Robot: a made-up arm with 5 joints.
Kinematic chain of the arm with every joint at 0, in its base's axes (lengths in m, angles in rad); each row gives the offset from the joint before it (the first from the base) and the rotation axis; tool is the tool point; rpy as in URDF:
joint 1: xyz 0.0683 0 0.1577 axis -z
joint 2: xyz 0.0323 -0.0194 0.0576 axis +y
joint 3: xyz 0.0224 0 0.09 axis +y
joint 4: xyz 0.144 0 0.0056 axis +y
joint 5: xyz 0.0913 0.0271 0 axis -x
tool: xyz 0 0 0 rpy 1.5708 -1.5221 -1.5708
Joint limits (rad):
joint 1: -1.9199..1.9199
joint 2: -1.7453..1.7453
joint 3: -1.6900..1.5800
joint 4: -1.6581..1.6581
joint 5: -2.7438..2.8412
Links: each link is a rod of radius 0.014 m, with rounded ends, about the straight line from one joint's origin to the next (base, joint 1, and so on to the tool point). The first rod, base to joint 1, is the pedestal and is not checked.
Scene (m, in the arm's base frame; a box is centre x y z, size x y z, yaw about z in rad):
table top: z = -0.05
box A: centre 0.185 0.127 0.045 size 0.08 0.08 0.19 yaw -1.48
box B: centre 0.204 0.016 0 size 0.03 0.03 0.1 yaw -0.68
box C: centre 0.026 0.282 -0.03 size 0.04 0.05 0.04 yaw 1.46
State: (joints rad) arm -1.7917 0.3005 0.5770 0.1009 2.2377
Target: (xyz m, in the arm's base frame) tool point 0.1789 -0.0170 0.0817
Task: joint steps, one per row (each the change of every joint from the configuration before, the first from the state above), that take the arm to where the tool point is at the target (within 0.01 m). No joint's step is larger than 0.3 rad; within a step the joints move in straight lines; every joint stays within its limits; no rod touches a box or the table.
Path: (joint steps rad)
1: 0.2765 -0.0425 -0.0395 -0.0586 -0.0054
2: 0.2765 -0.0425 -0.0395 -0.0585 -0.0054
3: 0.2765 -0.0426 -0.0394 -0.0586 -0.0054
4: 0.2765 -0.0425 -0.0395 -0.0586 -0.0053
5: 0.2765 -0.0425 -0.0395 -0.0586 -0.0054
6: 0.2765 -0.0425 -0.0395 -0.0585 -0.0054
7: 0.2765 -0.0425 -0.0394 -0.0586 -0.0054
8: 0.0194 0.0323 0.1831 0.2246 0.0094
9: 0.0194 0.0323 0.1831 0.2247 0.0095
10: 0.0194 0.0323 0.1831 0.2247 0.0094
11: 0.0194 0.0323 0.1831 0.2246 0.0094

